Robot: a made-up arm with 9 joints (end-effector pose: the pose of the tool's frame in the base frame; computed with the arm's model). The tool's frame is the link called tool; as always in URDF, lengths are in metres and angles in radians. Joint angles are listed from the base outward.
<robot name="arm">
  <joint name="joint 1" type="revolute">
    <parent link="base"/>
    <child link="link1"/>
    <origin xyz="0 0 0.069"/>
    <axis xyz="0 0 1"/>
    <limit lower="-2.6" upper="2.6"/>
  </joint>
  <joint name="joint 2" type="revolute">
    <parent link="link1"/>
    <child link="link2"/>
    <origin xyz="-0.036 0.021 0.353"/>
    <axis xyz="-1 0 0"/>
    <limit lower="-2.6" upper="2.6"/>
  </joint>
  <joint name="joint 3" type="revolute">
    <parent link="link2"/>
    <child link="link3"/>
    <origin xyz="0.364 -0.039 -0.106"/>
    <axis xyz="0 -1 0"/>
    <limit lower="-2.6" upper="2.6"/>
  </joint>
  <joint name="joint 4" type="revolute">
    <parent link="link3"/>
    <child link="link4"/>
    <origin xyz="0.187 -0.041 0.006"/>
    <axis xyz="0 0 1"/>
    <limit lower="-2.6" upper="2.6"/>
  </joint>
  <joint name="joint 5" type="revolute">
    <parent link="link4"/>
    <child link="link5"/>
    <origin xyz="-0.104 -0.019 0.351"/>
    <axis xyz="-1 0 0"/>
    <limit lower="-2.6" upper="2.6"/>
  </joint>
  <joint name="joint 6" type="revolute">
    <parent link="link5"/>
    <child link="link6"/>
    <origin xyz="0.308 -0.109 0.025"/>
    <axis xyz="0 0 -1"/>
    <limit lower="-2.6" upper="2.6"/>
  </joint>
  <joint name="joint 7" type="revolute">
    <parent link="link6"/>
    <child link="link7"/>
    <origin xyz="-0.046 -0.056 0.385"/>
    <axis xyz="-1 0 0"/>
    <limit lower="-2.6" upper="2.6"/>
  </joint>
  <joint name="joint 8" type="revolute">
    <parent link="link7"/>
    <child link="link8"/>
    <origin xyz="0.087 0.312 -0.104"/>
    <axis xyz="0 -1 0"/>
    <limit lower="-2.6" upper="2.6"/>
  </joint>
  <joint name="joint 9" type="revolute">
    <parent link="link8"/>
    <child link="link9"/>
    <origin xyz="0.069 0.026 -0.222"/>
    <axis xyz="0 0 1"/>
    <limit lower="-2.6" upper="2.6"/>
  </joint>
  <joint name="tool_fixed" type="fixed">
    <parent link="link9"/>
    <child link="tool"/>
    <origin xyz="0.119 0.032 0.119"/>
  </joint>
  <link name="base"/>
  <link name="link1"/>
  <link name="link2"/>
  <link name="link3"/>
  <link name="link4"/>
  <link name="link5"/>
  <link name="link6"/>
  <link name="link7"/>
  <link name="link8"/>
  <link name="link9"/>
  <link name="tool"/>
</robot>
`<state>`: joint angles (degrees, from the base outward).
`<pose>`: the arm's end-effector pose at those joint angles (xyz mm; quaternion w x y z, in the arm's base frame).
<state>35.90 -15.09 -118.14 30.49 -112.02 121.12 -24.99 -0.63 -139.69</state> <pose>-62.8 113.4 -233.8 0.5845 0.7272 0.3590 -0.0256</pose>
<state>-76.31 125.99 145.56 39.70 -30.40 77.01 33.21 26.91 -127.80</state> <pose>-66.0 328.7 573.7 0.6175 0.0296 -0.6635 -0.4214</pose>
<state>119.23 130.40 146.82 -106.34 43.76 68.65 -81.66 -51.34 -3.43</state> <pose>279.5 -484.5 1367.1 0.0304 -0.5418 -0.3028 -0.7835</pose>
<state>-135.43 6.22 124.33 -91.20 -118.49 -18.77 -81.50 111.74 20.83</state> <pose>-810.6 -253.5 59.4 0.0917 -0.4926 0.5582 -0.6614</pose>
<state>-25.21 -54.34 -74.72 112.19 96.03 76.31 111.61 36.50 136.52</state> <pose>828.2 -484.4 152.1 0.5309 -0.4849 0.2789 0.6366</pose>
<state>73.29 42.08 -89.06 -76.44 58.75 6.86 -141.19 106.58 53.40</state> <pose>985.6 1279.1 162.5 0.3068 -0.5472 -0.7573 0.1815</pose>
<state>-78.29 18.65 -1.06 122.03 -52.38 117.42 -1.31 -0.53 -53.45</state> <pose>551.3 -618.7 355.7 0.3175 -0.2571 0.4623 -0.7870</pose>
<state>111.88 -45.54 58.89 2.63 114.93 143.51 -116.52 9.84 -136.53</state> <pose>-357.8 197.5 1059.3 0.1471 -0.9237 -0.3495 -0.0540</pose>
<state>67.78 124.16 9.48 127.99 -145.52 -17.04 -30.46 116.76 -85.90</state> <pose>509.4 495.0 223.3 0.5718 0.0454 -0.4810 -0.6631</pose>
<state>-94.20 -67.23 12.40 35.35 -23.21 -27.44 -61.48 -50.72 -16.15</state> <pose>-838.6 -315.6 758.3 0.8190 0.3999 -0.3169 0.2626</pose>
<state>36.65 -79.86 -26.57 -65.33 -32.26 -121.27 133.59 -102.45 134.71</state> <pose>857.0 300.7 -137.2 0.4387 0.2694 0.2967 0.8044</pose>
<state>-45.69 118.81 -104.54 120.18 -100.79 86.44 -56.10 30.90 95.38</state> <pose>-430.0 -750.5 57.9 0.3171 0.2749 0.2099 -0.8831</pose>
